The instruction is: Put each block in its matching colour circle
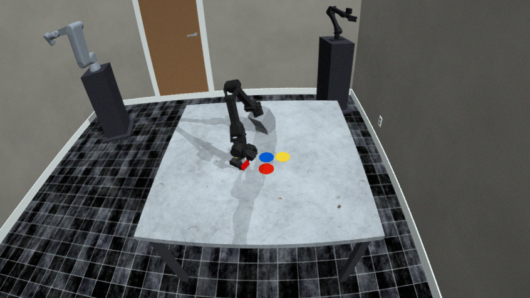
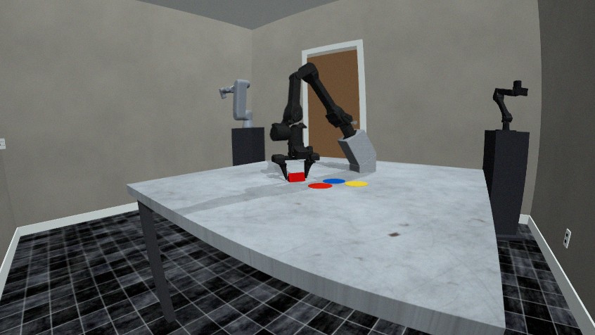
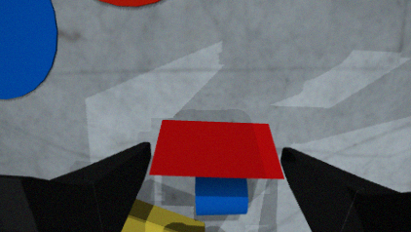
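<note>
The red block lies 30 mm below my hand. From my hand the other things lie so: small blue block (40 mm below, 30 mm to the right, 20 mm behind); yellow block (80 mm behind, 30 mm below, 20 mm to the right); red circle (120 mm to the left, 60 mm ahead, 40 mm below).
</note>
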